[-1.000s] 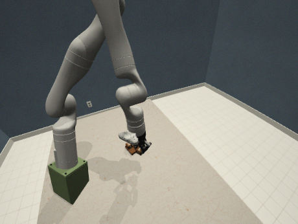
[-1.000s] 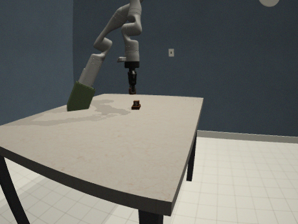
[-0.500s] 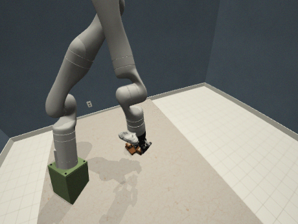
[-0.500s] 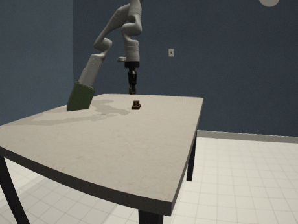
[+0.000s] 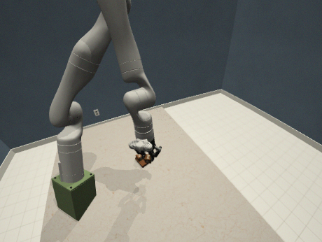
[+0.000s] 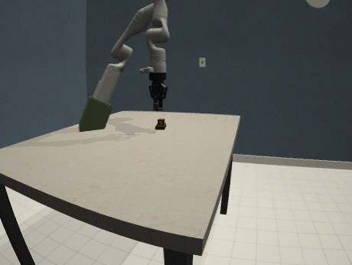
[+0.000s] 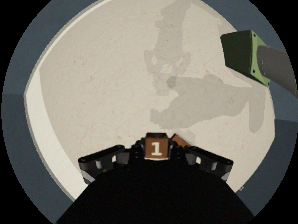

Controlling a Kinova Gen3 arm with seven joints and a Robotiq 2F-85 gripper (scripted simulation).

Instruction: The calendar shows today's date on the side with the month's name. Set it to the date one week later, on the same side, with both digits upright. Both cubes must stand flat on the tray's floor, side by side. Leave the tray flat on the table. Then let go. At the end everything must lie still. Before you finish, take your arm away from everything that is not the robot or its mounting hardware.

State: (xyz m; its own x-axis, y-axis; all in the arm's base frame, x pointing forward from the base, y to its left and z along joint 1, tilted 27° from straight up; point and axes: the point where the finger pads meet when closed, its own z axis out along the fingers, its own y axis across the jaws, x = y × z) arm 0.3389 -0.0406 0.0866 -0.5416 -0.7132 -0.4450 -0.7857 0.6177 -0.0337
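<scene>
The brown calendar tray lies 12 cm below my hand, 8 cm to the left of it and 3 cm behind it. Also, from my hand: brown digit cube: 1 cm below.
</scene>
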